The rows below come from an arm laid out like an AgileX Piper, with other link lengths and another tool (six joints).
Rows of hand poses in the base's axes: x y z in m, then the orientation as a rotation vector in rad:
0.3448 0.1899 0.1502 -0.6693 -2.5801 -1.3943
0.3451 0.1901 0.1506 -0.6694 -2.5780 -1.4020
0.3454 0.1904 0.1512 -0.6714 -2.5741 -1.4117
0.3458 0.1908 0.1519 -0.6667 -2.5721 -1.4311
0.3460 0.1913 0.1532 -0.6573 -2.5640 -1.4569
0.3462 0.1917 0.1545 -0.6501 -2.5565 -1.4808
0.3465 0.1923 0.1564 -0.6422 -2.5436 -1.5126
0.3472 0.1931 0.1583 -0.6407 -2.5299 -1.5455
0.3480 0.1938 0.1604 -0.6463 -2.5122 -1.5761
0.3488 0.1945 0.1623 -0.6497 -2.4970 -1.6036
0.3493 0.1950 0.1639 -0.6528 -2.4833 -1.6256
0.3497 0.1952 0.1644 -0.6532 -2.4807 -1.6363
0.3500 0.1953 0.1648 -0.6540 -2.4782 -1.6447
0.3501 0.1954 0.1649 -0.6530 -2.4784 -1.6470
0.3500 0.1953 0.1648 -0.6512 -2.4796 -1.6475
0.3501 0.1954 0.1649 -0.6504 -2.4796 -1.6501
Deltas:
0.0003 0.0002 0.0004 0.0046 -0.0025 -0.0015
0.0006 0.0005 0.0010 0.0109 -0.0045 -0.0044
0.0010 0.0009 0.0017 0.0213 -0.0139 -0.0057
0.0012 0.0014 0.0030 0.0380 -0.0230 -0.0042
0.0014 0.0018 0.0043 0.0533 -0.0314 -0.0039
0.0017 0.0024 0.0062 0.0748 -0.0405 -0.0042
0.0024 0.0032 0.0081 0.0965 -0.0491 -0.0089
0.0032 0.0039 0.0102 0.1184 -0.0529 -0.0170
0.0040 0.0046 0.0121 0.1377 -0.0573 -0.0235
0.0045 0.0051 0.0137 0.1539 -0.0599 -0.0287
0.0049 0.0053 0.0142 0.1597 -0.0642 -0.0314
0.0052 0.0054 0.0146 0.1645 -0.0673 -0.0337
0.0053 0.0055 0.0147 0.1654 -0.0689 -0.0338
0.0052 0.0054 0.0146 0.1652 -0.0702 -0.0330
0.0053 0.0055 0.0147 0.1664 -0.0719 -0.0332

